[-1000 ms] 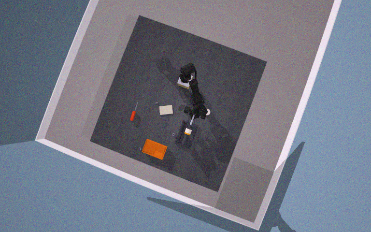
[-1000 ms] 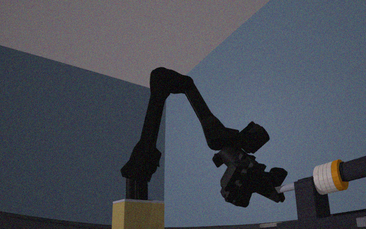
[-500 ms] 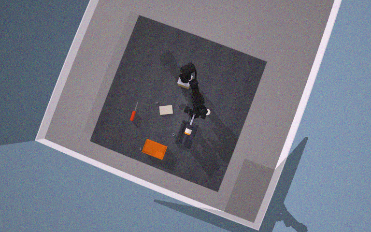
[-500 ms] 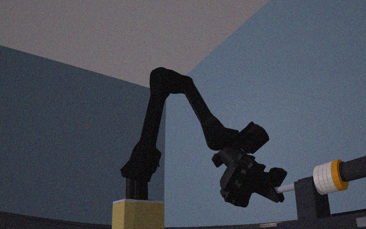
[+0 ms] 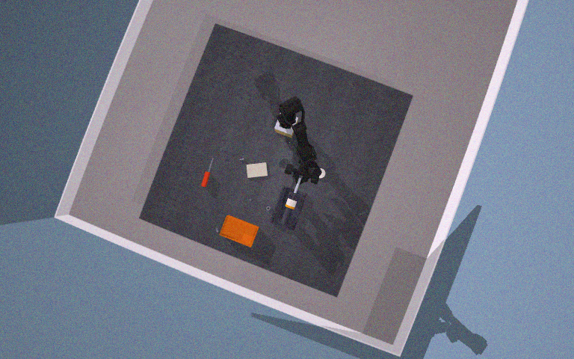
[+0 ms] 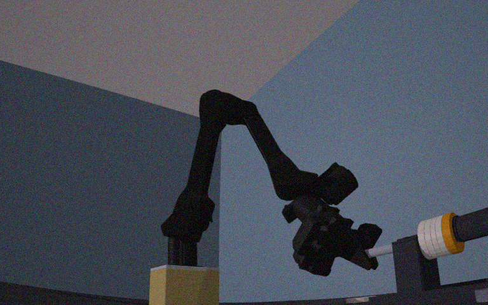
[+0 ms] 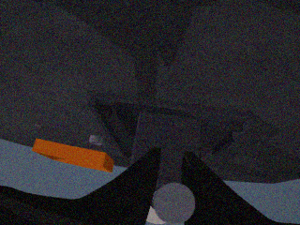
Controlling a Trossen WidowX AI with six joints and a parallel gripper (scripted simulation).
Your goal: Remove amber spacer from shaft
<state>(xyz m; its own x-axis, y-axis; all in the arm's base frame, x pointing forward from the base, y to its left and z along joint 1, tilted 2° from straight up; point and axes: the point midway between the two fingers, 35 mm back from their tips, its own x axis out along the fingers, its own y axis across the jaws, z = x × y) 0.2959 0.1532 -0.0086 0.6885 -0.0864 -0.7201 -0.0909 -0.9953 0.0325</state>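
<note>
Now: gripper tip 70 mm short of the pale grey shaft, 10 mm to the left of it and 20 mm below it. Round my gripper tip: dark support block: 160 mm ahead, 10 mm to the right, 10 mm below; then white ring: 100 mm behind, 120 mm to the left, 50 mm below; then amber spacer: 130 mm ahead, 10 mm to the right, 20 mm above.
</note>
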